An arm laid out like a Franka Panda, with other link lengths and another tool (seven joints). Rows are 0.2 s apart.
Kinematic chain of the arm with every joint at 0, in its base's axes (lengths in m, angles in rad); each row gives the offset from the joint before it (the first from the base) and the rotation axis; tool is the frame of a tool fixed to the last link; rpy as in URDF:
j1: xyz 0 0 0.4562 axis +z
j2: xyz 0 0 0 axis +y
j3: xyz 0 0 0.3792 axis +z
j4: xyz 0.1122 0 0 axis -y
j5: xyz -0.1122 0 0.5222 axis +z
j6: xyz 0 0 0 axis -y
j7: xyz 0.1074 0 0 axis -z
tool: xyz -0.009 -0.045 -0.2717 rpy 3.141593 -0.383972 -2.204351
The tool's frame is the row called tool.
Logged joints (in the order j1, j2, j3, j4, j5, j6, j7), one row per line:
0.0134, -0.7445, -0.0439, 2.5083, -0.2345, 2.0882, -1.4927
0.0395, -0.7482, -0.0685, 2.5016, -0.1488, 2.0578, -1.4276
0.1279, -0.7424, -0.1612, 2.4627, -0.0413, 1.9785, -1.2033
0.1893, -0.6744, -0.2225, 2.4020, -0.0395, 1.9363, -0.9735
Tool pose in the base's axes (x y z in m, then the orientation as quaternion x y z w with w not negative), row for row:
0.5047, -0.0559, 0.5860, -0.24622, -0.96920, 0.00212, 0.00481
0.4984, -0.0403, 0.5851, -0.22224, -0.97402, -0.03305, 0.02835
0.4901, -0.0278, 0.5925, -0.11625, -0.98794, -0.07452, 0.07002
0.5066, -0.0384, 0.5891, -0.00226, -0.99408, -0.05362, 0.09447
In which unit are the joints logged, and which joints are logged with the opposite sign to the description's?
The joints are logged in radians. Opposite sign: j4, j7.
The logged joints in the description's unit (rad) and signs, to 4 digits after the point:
0.0134, -0.7445, -0.0439, -2.5083, -0.2345, 2.0882, 1.4927
0.0395, -0.7482, -0.0685, -2.5016, -0.1488, 2.0578, 1.4276
0.1279, -0.7424, -0.1612, -2.4627, -0.0413, 1.9785, 1.2033
0.1893, -0.6744, -0.2225, -2.4020, -0.0395, 1.9363, 0.9735

